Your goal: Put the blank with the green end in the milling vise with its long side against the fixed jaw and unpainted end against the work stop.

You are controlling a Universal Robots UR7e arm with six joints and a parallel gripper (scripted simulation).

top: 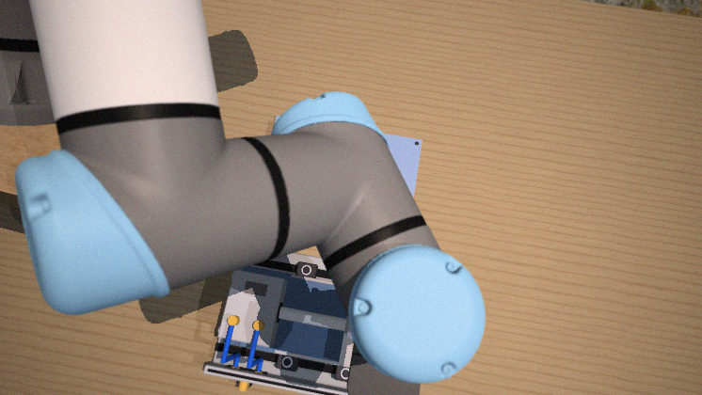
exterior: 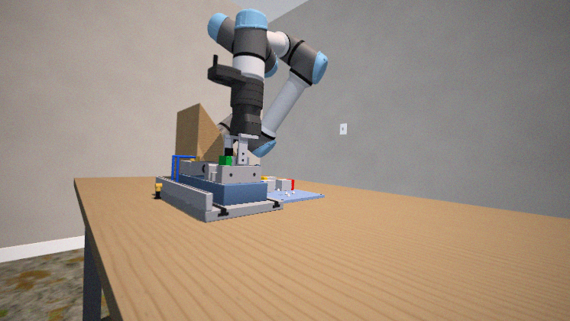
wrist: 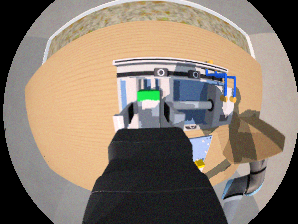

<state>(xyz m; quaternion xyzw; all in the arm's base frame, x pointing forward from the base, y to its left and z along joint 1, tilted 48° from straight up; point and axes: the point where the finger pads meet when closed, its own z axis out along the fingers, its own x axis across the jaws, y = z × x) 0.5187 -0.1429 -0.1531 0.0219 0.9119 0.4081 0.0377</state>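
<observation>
Now: hand 2 cm above the green-ended blank. The rest, counted from my hand: work stop rod (5 cm to the left, 3 cm below); then fixed jaw (3 cm ahead, 4 cm below); then hose block (17 cm behind, 4 cm below).
</observation>
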